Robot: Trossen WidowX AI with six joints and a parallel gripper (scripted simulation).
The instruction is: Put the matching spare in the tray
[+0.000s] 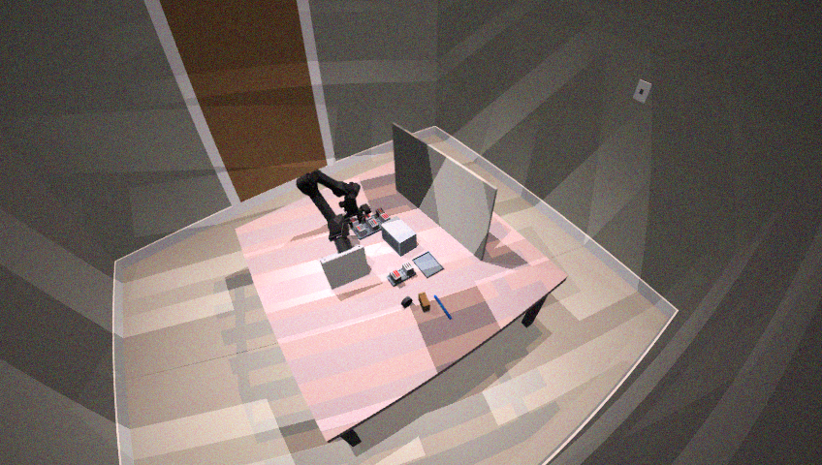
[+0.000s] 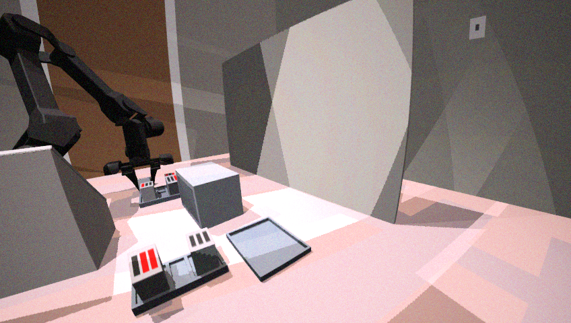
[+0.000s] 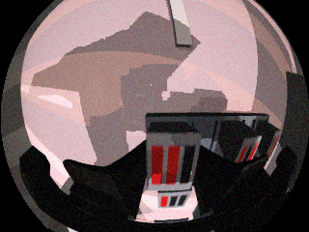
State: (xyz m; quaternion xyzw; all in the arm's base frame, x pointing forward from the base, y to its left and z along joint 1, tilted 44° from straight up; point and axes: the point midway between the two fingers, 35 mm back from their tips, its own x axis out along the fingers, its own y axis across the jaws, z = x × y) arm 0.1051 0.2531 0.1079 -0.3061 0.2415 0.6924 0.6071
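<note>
My gripper tip is now 240 mm short of the flat grey tray, 380 mm to the left of it and 10 mm above it. Also, from my gripper tip: grey spare 30 mm above; tall grey panel 410 mm ahead, 130 mm to the right, 210 mm above; mounted unit 170 mm ahead, 180 mm to the right, 30 mm above.
</note>
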